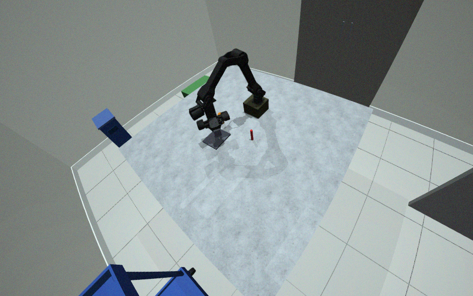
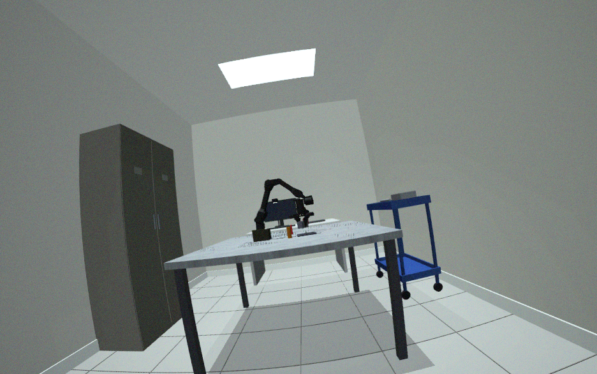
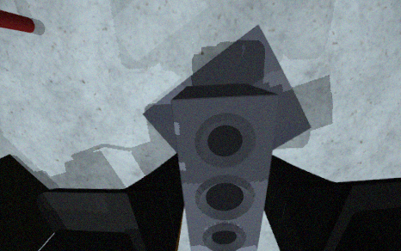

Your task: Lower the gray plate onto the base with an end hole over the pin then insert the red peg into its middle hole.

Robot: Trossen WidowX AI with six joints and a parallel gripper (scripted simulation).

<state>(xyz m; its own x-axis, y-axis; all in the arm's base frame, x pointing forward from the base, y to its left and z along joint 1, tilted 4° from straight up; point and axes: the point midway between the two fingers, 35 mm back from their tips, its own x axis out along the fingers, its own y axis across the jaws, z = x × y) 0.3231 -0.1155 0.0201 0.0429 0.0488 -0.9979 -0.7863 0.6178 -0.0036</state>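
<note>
Right now the flat square base is 2 cm ahead of my gripper tip, 1 cm to the left of it and 5 cm below it. Round my gripper tip: orange cylinder: 12 cm behind, 6 cm to the right, 2 cm below; red peg: 7 cm behind, 20 cm to the left, 2 cm below; gray plate: 3 cm above.
</note>
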